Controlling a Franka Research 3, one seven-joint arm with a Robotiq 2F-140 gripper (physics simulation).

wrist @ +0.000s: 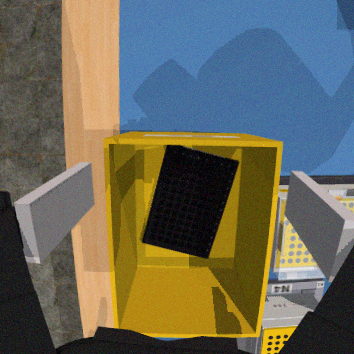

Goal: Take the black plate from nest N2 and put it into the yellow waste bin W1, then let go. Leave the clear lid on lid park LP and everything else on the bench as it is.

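The black plate [191, 201] is inside the yellow waste bin [279, 210], turned at an angle to the bin's walls and well below the rim. Whether it lies on the bin's floor or is still dropping, I cannot tell. My gripper [188, 188] is above the bin with its fingers wide open, one on either side of the bin in this view, and holds nothing. The fingers are apart from the plate. Nest N2, the clear lid and lid park LP cannot be made out in this view.
A wooden edge strip [95, 65] runs along the left of the blue bench top [210, 15], with grey floor [30, 90] beyond it. Right of the bin is a yellow perforated rack [297, 247] in a nest marked N4, and another yellow perforated piece [276, 342] is below it.
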